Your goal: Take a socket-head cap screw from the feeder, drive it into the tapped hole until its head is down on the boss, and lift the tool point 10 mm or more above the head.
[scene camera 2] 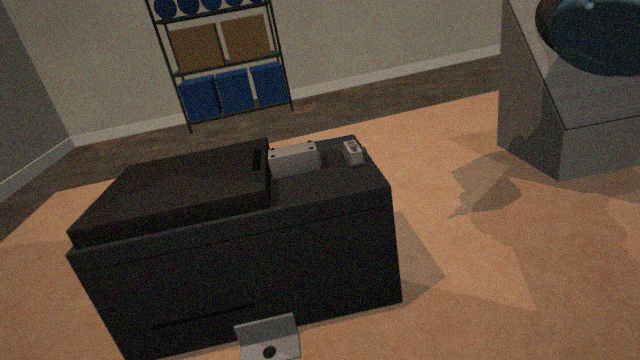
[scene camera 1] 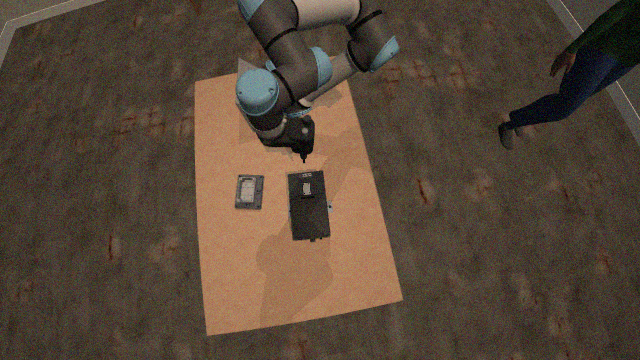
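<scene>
The black screw feeder (scene camera 1: 310, 217) (scene camera 2: 240, 265) stands on the wooden table top. A pale block (scene camera 1: 306, 188) (scene camera 2: 295, 164) and a smaller pale piece (scene camera 1: 307, 175) (scene camera 2: 353, 153) sit on its top. The grey part with a light recess (scene camera 1: 258, 192) lies left of the feeder in scene camera 1; its tapped hole and boss are too small to make out. My screwdriver (scene camera 1: 303, 160) is beyond the feeder's far short edge in that view, its dark tip apart from the feeder in the picture. Whether a screw is on the tip cannot be seen. The tool does not show in scene camera 2.
A metal bracket (scene camera 2: 270, 332) sticks out at the feeder's lower side. The grey robot pedestal (scene camera 2: 530, 115) stands at the right in scene camera 2. A shelf unit (scene camera 2: 225, 63) stands by the wall. A person (scene camera 1: 575, 95) stands right of the table (scene camera 1: 355, 280).
</scene>
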